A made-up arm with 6 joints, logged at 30 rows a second.
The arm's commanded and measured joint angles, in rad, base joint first. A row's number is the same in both.
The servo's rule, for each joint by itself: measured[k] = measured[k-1] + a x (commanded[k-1-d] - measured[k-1]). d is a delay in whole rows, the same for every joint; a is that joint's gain. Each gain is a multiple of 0.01, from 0.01 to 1. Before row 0 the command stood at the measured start. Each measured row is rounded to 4 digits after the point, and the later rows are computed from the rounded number. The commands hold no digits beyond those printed.
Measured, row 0: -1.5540, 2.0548, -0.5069, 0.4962, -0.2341, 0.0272
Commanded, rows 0 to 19: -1.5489, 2.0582, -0.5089, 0.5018, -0.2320, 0.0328; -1.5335, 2.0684, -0.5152, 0.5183, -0.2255, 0.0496; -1.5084, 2.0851, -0.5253, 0.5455, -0.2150, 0.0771; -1.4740, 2.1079, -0.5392, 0.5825, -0.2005, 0.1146; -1.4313, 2.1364, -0.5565, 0.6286, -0.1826, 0.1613; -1.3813, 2.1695, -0.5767, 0.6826, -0.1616, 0.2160; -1.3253, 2.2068, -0.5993, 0.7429, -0.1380, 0.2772; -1.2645, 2.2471, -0.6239, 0.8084, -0.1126, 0.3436; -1.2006, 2.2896, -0.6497, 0.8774, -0.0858, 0.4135; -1.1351, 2.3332, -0.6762, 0.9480, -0.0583, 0.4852; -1.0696, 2.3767, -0.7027, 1.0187, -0.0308, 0.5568; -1.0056, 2.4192, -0.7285, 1.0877, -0.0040, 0.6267; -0.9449, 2.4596, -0.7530, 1.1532, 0.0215, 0.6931; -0.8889, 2.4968, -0.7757, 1.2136, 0.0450, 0.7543; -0.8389, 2.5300, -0.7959, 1.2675, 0.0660, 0.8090; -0.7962, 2.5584, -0.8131, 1.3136, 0.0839, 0.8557; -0.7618, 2.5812, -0.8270, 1.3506, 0.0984, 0.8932; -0.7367, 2.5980, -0.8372, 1.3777, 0.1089, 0.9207; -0.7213, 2.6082, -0.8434, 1.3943, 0.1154, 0.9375; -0.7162, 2.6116, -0.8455, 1.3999, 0.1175, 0.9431
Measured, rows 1 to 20: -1.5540, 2.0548, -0.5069, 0.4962, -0.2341, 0.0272; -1.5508, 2.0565, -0.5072, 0.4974, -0.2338, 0.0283; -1.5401, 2.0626, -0.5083, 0.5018, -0.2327, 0.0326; -1.5204, 2.0741, -0.5107, 0.5110, -0.2304, 0.0415; -1.4916, 2.0913, -0.5147, 0.5260, -0.2265, 0.0561; -1.4542, 2.1143, -0.5206, 0.5475, -0.2208, 0.0771; -1.4090, 2.1425, -0.5285, 0.5759, -0.2131, 0.1049; -1.3571, 2.1753, -0.5384, 0.6110, -0.2033, 0.1394; -1.2997, 2.2119, -0.5504, 0.6525, -0.1915, 0.1802; -1.2383, 2.2515, -0.5643, 0.6997, -0.1778, 0.2269; -1.1743, 2.2932, -0.5800, 0.7518, -0.1623, 0.2786; -1.1094, 2.3358, -0.5972, 0.8078, -0.1452, 0.3342; -1.0450, 2.3783, -0.6156, 0.8666, -0.1268, 0.3927; -0.9829, 2.4198, -0.6348, 0.9268, -0.1075, 0.4528; -0.9246, 2.4591, -0.6545, 0.9870, -0.0877, 0.5131; -0.8715, 2.4953, -0.6743, 1.0459, -0.0677, 0.5723; -0.8248, 2.5275, -0.6937, 1.1021, -0.0480, 0.6290; -0.7857, 2.5549, -0.7124, 1.1543, -0.0290, 0.6818; -0.7553, 2.5769, -0.7299, 1.2012, -0.0111, 0.7296; -0.7342, 2.5929, -0.7458, 1.2418, 0.0053, 0.7712
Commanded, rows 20 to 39: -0.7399, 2.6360, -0.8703, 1.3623, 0.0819, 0.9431; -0.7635, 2.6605, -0.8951, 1.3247, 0.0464, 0.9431; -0.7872, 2.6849, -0.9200, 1.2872, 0.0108, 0.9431; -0.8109, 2.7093, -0.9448, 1.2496, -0.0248, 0.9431; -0.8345, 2.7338, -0.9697, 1.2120, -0.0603, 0.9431; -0.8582, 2.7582, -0.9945, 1.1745, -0.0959, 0.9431; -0.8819, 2.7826, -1.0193, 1.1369, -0.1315, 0.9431; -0.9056, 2.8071, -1.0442, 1.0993, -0.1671, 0.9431; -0.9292, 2.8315, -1.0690, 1.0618, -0.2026, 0.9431; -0.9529, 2.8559, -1.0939, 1.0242, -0.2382, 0.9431; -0.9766, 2.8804, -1.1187, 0.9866, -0.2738, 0.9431; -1.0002, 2.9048, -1.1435, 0.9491, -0.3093, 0.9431; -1.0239, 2.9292, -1.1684, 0.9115, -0.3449, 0.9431; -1.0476, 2.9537, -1.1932, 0.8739, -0.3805, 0.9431; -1.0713, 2.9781, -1.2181, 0.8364, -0.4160, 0.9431; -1.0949, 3.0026, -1.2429, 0.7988, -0.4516, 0.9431; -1.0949, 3.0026, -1.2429, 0.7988, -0.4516, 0.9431; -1.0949, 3.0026, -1.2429, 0.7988, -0.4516, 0.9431; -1.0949, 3.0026, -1.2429, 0.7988, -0.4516, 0.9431; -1.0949, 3.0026, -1.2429, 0.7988, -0.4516, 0.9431
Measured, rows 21 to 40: -0.7230, 2.6024, -0.7598, 1.2750, 0.0199, 0.8056; -0.7335, 2.6195, -0.7753, 1.2933, 0.0280, 0.8331; -0.7521, 2.6404, -0.7921, 1.2999, 0.0304, 0.8551; -0.7739, 2.6631, -0.8100, 1.2972, 0.0279, 0.8727; -0.7968, 2.6867, -0.8289, 1.2872, 0.0210, 0.8868; -0.8202, 2.7107, -0.8486, 1.2714, 0.0104, 0.8981; -0.8438, 2.7349, -0.8690, 1.2511, -0.0034, 0.9071; -0.8674, 2.7592, -0.8900, 1.2271, -0.0201, 0.9143; -0.8911, 2.7836, -0.9116, 1.2003, -0.0392, 0.9201; -0.9147, 2.8080, -0.9336, 1.1712, -0.0604, 0.9247; -0.9384, 2.8324, -0.9560, 1.1403, -0.0835, 0.9284; -0.9621, 2.8569, -0.9788, 1.1080, -0.1082, 0.9313; -0.9857, 2.8813, -1.0019, 1.0746, -0.1343, 0.9337; -1.0094, 2.9057, -1.0252, 1.0403, -0.1617, 0.9356; -1.0331, 2.9302, -1.0487, 1.0054, -0.1901, 0.9371; -1.0568, 2.9546, -1.0724, 0.9699, -0.2195, 0.9383; -1.0804, 2.9791, -1.0963, 0.9340, -0.2497, 0.9393; -1.0894, 2.9911, -1.1168, 0.9056, -0.2759, 0.9401; -1.0928, 2.9970, -1.1345, 0.8832, -0.2987, 0.9407; -1.0941, 2.9999, -1.1497, 0.8655, -0.3186, 0.9412
